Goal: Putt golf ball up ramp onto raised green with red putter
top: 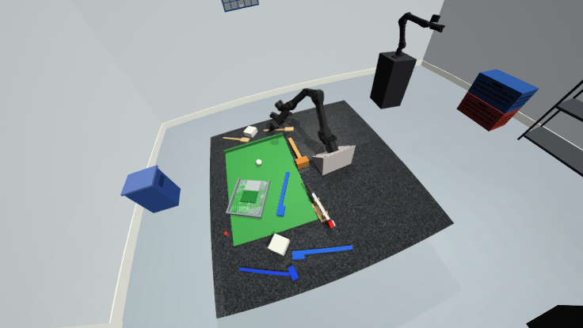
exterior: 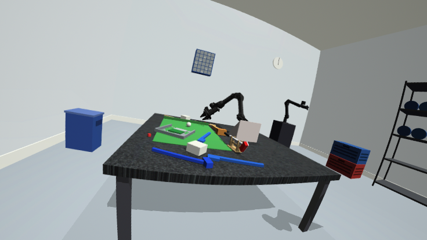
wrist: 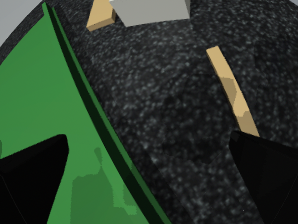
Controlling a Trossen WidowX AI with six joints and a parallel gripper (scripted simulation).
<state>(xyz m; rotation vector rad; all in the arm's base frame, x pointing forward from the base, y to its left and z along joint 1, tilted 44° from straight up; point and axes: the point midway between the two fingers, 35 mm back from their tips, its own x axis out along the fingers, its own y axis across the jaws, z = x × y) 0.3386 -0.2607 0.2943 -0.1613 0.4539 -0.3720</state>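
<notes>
Right now the white golf ball is 13 cm ahead of my gripper tip, 28 cm to the left of it and 3 cm below it. From my gripper tip the other things lie so: red putter 18 cm behind, 70 cm to the left; wooden stand 18 cm behind, 72 cm to the left, 2 cm below.
</notes>
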